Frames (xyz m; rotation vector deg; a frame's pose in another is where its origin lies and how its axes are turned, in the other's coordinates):
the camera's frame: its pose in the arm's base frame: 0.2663 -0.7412 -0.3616 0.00 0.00 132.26
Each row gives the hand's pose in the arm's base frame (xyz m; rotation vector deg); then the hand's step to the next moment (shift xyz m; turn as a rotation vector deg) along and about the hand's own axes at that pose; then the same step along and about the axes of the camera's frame.
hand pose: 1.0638 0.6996 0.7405 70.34 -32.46 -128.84
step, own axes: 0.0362 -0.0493 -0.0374 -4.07 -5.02 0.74
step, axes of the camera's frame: 0.0064 -0.0109 -0.0706 4.78 -4.42 0.09
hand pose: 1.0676 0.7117 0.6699 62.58 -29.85 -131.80
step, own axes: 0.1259 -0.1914 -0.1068 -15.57 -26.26 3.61
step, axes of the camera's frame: 0.0712 -0.0116 -0.2423 24.26 -18.63 -3.05
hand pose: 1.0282 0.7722 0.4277 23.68 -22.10 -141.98
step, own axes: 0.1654 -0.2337 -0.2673 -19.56 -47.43 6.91
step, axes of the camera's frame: 0.1258 0.0835 -0.3614 44.67 -25.24 -6.89
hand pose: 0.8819 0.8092 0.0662 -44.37 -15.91 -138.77
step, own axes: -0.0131 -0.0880 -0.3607 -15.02 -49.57 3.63
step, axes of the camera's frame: 0.1042 0.1899 -0.3018 47.44 -19.93 -6.93
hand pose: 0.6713 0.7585 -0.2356 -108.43 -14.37 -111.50
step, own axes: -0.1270 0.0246 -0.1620 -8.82 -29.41 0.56
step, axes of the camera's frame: 0.0438 0.1475 -0.1389 28.63 -10.30 -4.12
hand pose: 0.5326 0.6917 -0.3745 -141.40 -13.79 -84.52
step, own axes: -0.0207 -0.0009 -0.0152 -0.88 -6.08 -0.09
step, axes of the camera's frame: 0.0124 0.0195 -0.0112 5.70 -2.30 0.07
